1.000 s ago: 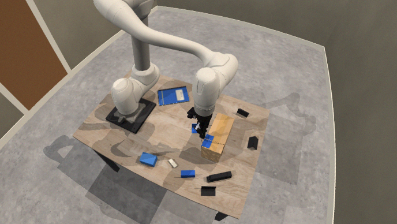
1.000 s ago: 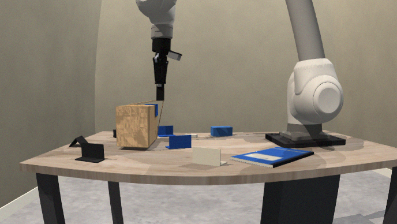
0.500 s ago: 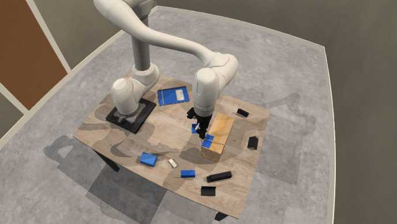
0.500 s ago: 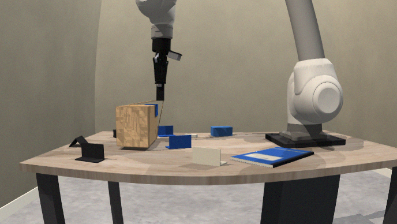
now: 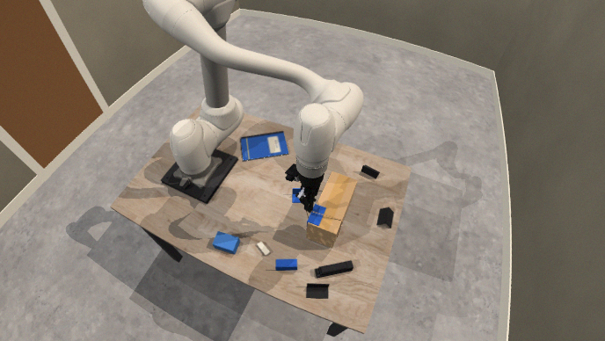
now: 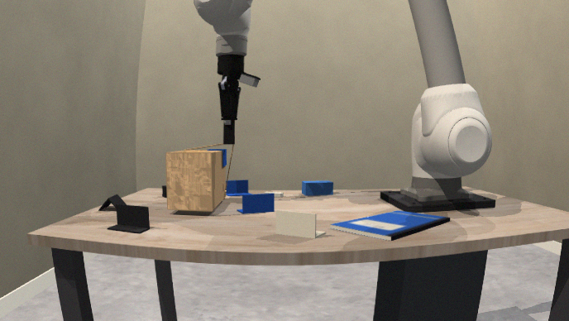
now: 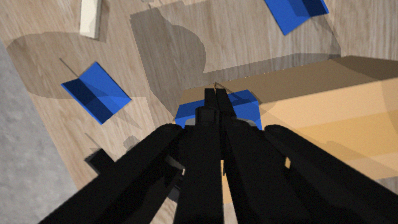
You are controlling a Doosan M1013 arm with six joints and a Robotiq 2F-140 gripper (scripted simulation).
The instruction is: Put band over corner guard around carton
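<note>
The blue corner guard is 20 mm ahead of my hand and 60 mm below it. Round my hand: tan carton 70 mm ahead, 80 mm to the left, 120 mm below; blue block 270 mm behind, 190 mm to the right, 170 mm below.
</note>
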